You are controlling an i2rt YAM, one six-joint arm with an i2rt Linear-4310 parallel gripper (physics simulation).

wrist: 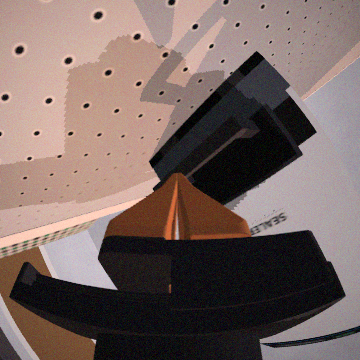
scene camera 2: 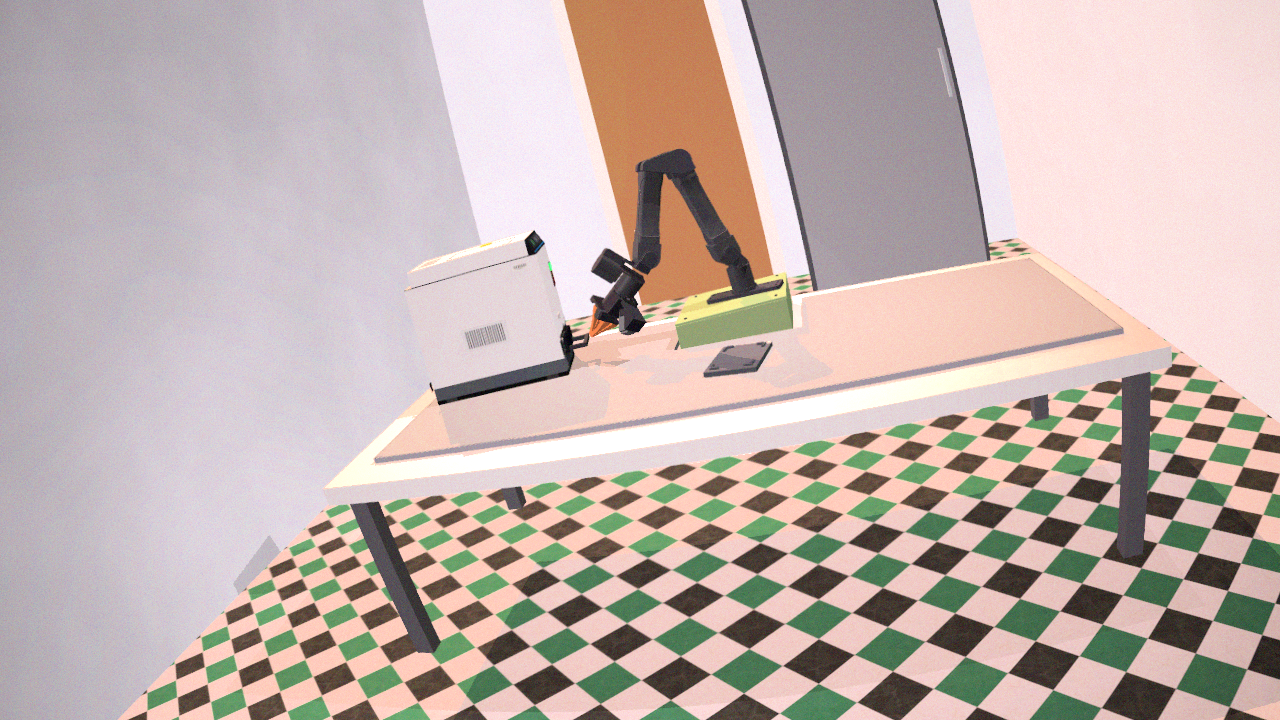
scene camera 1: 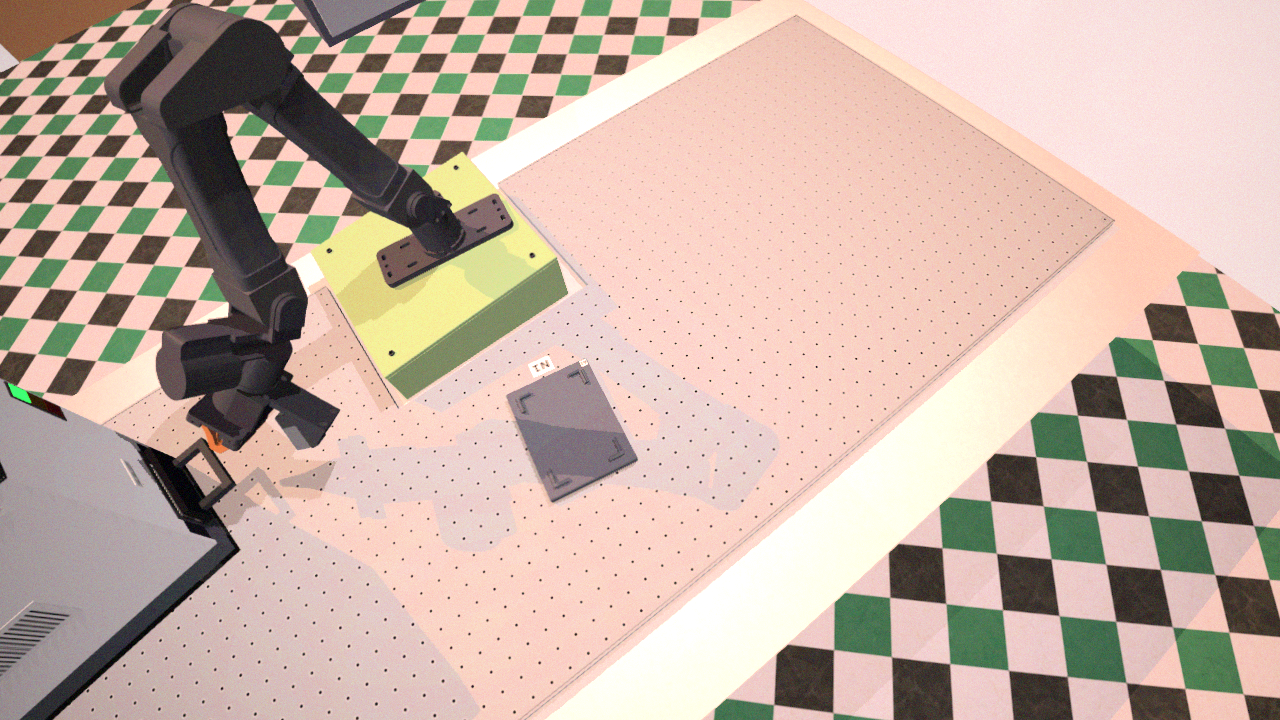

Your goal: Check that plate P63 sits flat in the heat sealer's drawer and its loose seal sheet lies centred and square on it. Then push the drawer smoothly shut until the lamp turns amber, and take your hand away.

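Frame: origin at the arm's base, x left, y ahead, z down, level; centimetres.
Seen in the pictures: gripper, fingertip midpoint: (wrist: 176,180) (scene camera 2: 590,335) (scene camera 1: 216,449); arm's base, link origin: (scene camera 2: 745,293) (scene camera 1: 445,241).
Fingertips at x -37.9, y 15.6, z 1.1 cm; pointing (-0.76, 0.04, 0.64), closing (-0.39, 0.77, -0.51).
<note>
Offsets run from my fingertips to a thing's top centre. "spot": to the spot under its first point. Level surfaces: height alone.
The white heat sealer {dz -29.4, dx -22.4, dy +9.1 cm} (scene camera 1: 98,528) (scene camera 2: 492,308) (wrist: 310,195) stands at the left end of the table. Its black drawer front {spot: dz -2.0, dx -4.4, dy +3.2 cm} (scene camera 1: 175,481) (scene camera 2: 566,347) (wrist: 240,160) is close against the sealer's face, with a square loop handle (scene camera 1: 225,467) (scene camera 2: 580,341) sticking out. The inside of the drawer, plate P63 and its seal sheet do not show. A lamp {dz -20.0, dx -8.1, dy -3.6 cm} (scene camera 1: 19,392) (scene camera 2: 550,265) on the sealer is green. My gripper (scene camera 1: 213,438) (scene camera 2: 592,334) (wrist: 176,180) is shut and empty, its orange fingertips close to the handle in the scene views. I cannot tell whether they touch it.
A dark grey tray plate {dz +4.2, dx +42.3, dy +17.0 cm} (scene camera 1: 581,429) (scene camera 2: 737,359) with corner brackets lies on the perforated mat {dz +5.9 cm} (scene camera 1: 805,223) (scene camera 2: 948,308), beside a small "IN" label {spot: dz +5.9, dx +42.5, dy +6.4 cm} (scene camera 1: 541,366). The arm's yellow-green base block (scene camera 1: 483,331) (scene camera 2: 733,326) stands at the table's back edge.
</note>
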